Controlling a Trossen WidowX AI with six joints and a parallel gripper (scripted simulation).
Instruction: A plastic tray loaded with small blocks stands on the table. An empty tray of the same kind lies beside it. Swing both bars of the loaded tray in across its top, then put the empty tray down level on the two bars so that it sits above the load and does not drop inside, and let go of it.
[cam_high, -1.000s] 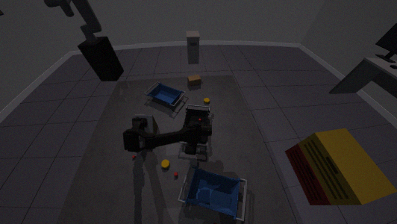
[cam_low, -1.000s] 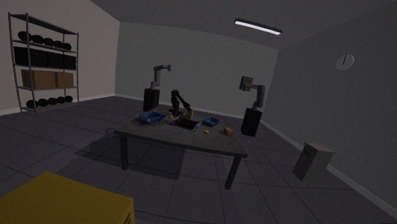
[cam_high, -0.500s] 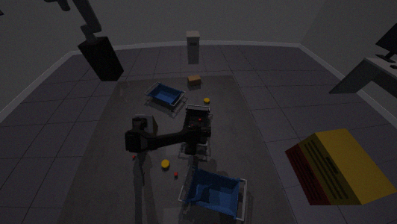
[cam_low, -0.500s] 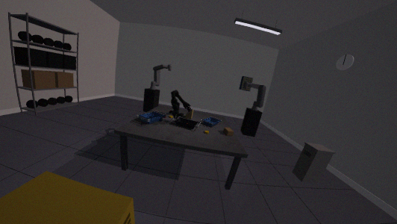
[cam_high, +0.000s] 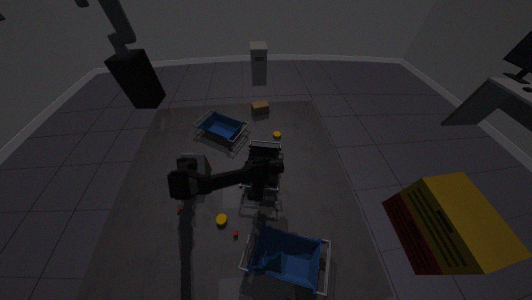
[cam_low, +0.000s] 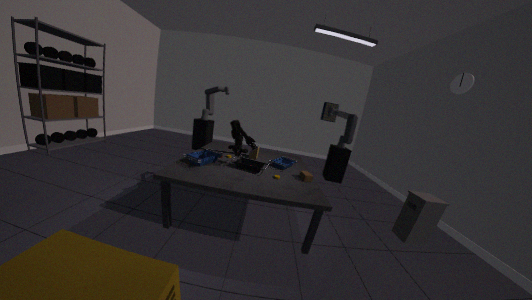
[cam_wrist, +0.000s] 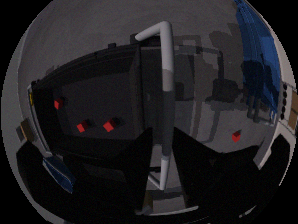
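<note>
Now: the blue tray 460 mm to the left of my gripper tip, 280 mm behind it and 30 mm below it. Round my gripper tip: brown box (690 mm to the left, 40 mm below, 20 mm behind).
</note>
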